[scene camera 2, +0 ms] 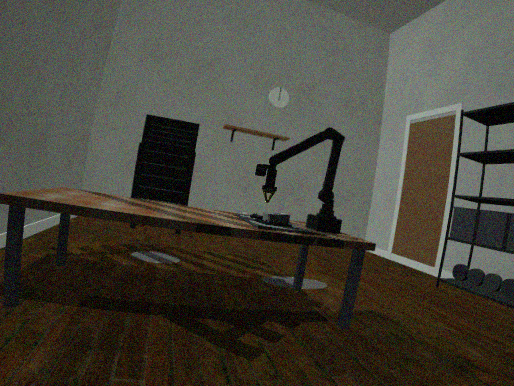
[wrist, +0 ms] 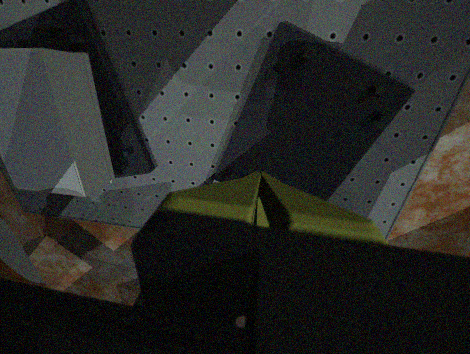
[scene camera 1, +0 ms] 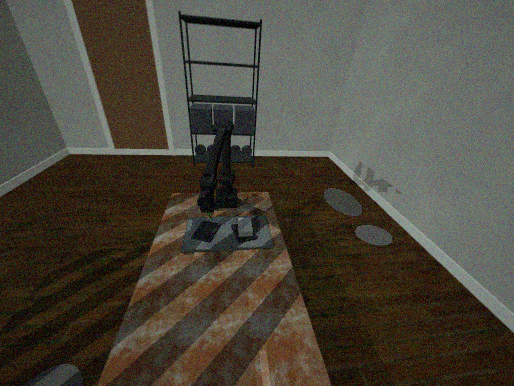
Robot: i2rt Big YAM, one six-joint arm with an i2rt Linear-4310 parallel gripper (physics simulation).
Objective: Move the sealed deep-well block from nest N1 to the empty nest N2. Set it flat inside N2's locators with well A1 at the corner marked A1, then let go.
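Places are measured from the arm's base along level axes (x ahead, y left, z up), in centimetres.
Pixels of known places: gripper, between the fingertips: (scene camera 2: 267, 202) (wrist: 258, 182) (scene camera 1: 210, 219); arm's base, origin of its link: (scene camera 2: 325, 217) (scene camera 1: 227, 192).
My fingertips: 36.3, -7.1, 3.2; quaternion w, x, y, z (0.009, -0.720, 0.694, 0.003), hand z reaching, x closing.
Ahead of a thing's pixels: the offset from my fingertips to its top centre, as dx, dy, dz. Level surfaces: height alone.
The sealed deep-well block @(-1.6, +20.6, -3.9) (scene camera 1: 245, 227) (wrist: 55, 115) is a pale grey box. It stands in the dark nest N1 (scene camera 1: 252, 237) (wrist: 117, 125), on the right in scene camera 1 and at the left of the wrist view. The empty nest N2 @(-0.6, -3.3, -8.0) (scene camera 1: 206, 231) (wrist: 330, 120) is a dark, turned rectangle on the left in scene camera 1. My gripper (scene camera 1: 210, 215) (scene camera 2: 267, 200) (wrist: 258, 182) is shut and empty, with its yellow-green fingertips together, above the board near N2's edge. The dim light hides well A1 and the corner marks.
Both nests are on a grey perforated board @(-1.5, +10.2, -10.1) (scene camera 1: 189, 245) (wrist: 187, 102) on the striped table @(dz -11.5) (scene camera 1: 210, 310) (scene camera 2: 100, 204). The arm's base (scene camera 1: 226, 198) (scene camera 2: 324, 221) stands behind the board. A tall shelf rack (scene camera 1: 220, 21) stands by the far wall, away from the table.
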